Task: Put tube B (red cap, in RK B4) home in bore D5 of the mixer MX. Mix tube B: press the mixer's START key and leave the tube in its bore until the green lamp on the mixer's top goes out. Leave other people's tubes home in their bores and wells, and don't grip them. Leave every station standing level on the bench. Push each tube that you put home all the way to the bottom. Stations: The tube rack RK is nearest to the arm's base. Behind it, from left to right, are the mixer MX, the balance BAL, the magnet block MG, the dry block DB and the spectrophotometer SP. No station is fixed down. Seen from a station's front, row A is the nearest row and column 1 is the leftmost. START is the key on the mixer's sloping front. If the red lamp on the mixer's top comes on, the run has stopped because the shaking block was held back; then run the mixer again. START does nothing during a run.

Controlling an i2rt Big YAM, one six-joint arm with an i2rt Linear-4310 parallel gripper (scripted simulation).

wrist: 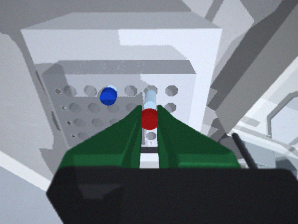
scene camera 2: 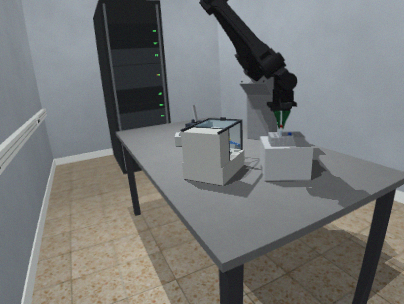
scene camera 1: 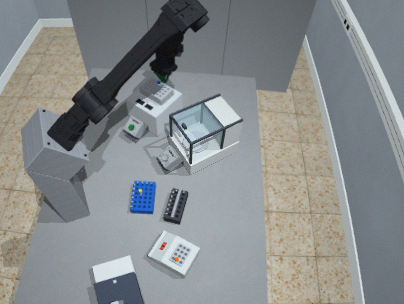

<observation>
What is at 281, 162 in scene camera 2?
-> A white mixer MX.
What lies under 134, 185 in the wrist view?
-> My gripper.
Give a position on a white mixer MX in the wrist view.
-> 70, 37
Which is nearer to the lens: the white mixer MX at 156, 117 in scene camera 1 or the dry block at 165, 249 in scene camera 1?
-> The dry block.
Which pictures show the white mixer MX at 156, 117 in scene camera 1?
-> The wrist view, scene camera 2 and scene camera 1: all of them.
</observation>
